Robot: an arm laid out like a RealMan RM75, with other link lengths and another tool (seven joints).
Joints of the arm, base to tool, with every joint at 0 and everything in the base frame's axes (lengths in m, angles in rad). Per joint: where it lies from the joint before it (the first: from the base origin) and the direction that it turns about. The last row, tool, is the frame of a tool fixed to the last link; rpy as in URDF.
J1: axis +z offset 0 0 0.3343
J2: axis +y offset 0 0 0
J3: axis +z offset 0 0 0.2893
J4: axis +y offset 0 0 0
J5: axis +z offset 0 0 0.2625
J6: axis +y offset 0 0 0
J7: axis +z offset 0 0 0.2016
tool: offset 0.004 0.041 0.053 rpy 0 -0.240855 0.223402
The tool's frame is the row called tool.
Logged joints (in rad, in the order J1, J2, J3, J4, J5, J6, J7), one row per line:
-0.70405 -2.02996 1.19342 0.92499 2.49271 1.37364 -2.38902
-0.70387 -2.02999 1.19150 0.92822 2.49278 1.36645 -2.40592
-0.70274 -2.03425 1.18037 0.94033 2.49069 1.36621 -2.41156
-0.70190 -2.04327 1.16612 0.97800 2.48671 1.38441 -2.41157
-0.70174 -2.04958 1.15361 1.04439 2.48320 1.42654 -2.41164
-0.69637 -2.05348 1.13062 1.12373 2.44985 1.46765 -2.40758
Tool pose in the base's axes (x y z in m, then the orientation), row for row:
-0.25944 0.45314 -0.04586 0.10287 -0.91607 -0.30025 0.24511
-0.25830 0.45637 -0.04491 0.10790 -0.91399 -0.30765 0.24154
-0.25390 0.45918 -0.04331 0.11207 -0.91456 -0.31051 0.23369
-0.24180 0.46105 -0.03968 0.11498 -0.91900 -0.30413 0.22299
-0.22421 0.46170 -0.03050 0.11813 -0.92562 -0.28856 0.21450
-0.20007 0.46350 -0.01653 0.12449 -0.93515 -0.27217 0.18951
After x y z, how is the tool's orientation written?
As a quaternion, w x y z.
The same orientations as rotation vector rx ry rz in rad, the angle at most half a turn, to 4 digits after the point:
-2.7035 -0.8861 0.7234
-2.6894 -0.9053 0.7107
-2.6847 -0.9115 0.6860
-2.6932 -0.8913 0.6535
-2.7077 -0.8441 0.6275
-2.7256 -0.7933 0.5524

